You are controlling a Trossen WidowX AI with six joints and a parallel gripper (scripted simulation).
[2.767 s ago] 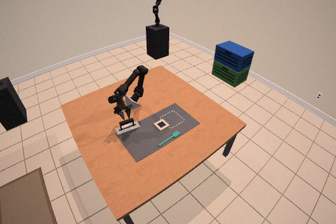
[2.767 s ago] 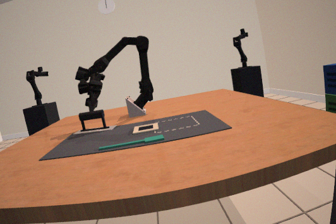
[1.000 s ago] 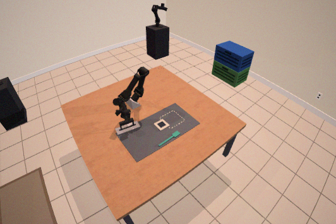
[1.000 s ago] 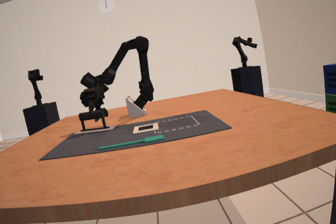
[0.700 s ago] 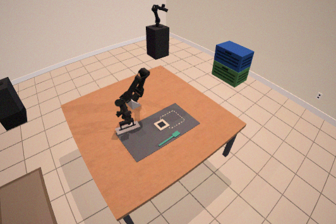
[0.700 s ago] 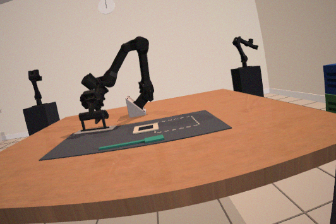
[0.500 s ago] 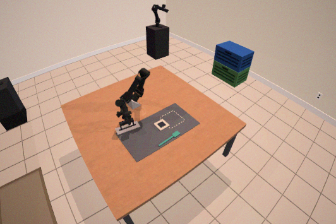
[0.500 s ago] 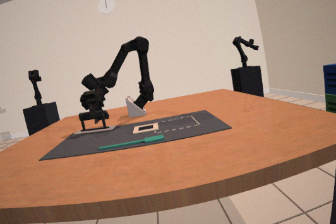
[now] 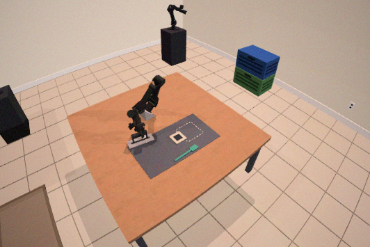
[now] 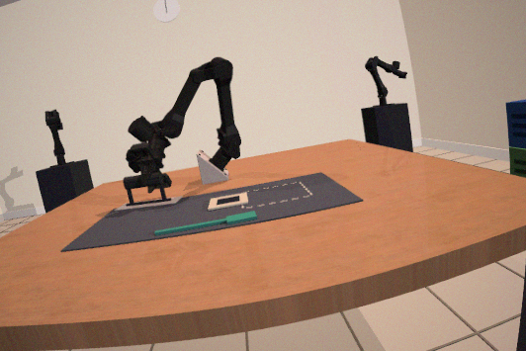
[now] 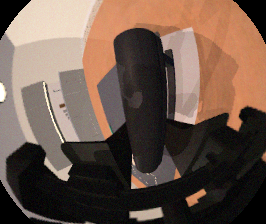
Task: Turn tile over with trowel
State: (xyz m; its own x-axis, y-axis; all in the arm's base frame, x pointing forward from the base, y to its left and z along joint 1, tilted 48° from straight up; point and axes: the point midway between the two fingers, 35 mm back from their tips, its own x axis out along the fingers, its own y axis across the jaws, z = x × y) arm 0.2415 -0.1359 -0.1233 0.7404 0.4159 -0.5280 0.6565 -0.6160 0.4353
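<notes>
Now: gripper tip 130 mm short of the mat, 190 mm to the right of it and 70 mm above it. Also, from my gripper tip: flat tool (270 mm ahead, 210 mm to the left, 40 mm below); then tile (110 mm ahead, 240 mm to the left, 40 mm below).
</notes>
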